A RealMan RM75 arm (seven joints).
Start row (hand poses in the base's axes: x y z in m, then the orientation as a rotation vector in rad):
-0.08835, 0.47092, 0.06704, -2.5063, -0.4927, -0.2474
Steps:
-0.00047, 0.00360, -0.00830, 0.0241, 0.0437, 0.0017
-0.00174, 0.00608, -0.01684, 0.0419, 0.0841, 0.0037
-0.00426, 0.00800, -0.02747, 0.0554, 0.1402, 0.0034
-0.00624, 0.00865, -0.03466, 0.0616, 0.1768, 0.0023
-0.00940, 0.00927, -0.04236, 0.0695, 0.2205, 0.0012
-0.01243, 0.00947, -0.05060, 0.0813, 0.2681, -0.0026
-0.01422, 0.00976, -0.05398, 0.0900, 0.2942, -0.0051
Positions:
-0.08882, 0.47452, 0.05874, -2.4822, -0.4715, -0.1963
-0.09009, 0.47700, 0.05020, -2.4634, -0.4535, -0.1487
-0.09261, 0.47892, 0.03957, -2.4478, -0.4273, -0.0819
-0.09459, 0.47957, 0.03238, -2.4395, -0.4098, -0.0385
-0.09775, 0.48019, 0.02468, -2.4282, -0.3889, 0.0130
-0.10078, 0.48039, 0.01644, -2.4126, -0.3623, 0.0669
-0.10257, 0.48068, 0.01306, -2.4016, -0.3468, 0.0956

